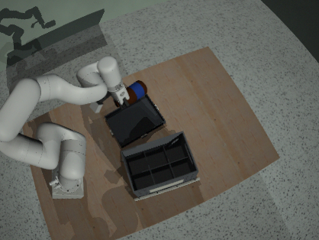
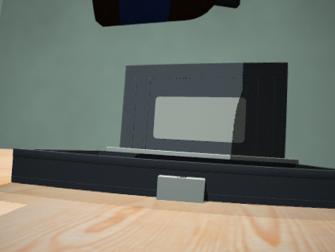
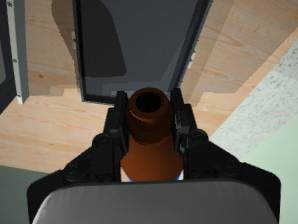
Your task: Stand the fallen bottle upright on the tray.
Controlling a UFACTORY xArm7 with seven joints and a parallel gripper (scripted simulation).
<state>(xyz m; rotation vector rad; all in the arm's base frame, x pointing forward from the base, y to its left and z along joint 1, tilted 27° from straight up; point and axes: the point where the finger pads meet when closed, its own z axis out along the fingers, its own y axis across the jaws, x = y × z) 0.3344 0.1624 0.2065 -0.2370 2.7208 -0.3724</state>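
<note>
My hand is 5 cm short of the bottle, 1 cm to the right of it and 1 cm above it. The rest, counted from my hand: dark crate 30 cm to the right, 12 cm below, 3 cm behind; tray 19 cm below, 3 cm ahead, 2 cm to the right.
</note>
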